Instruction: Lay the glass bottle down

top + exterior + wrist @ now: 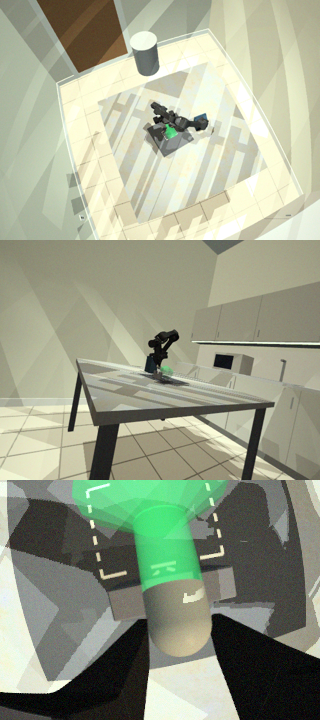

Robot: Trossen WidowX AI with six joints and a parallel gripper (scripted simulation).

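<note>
Right now my gripper tip is 50 mm to the right of the green glass bottle and 20 mm above it. Round my gripper tip: dark grey mat: 90 mm to the left, 100 mm below.
</note>
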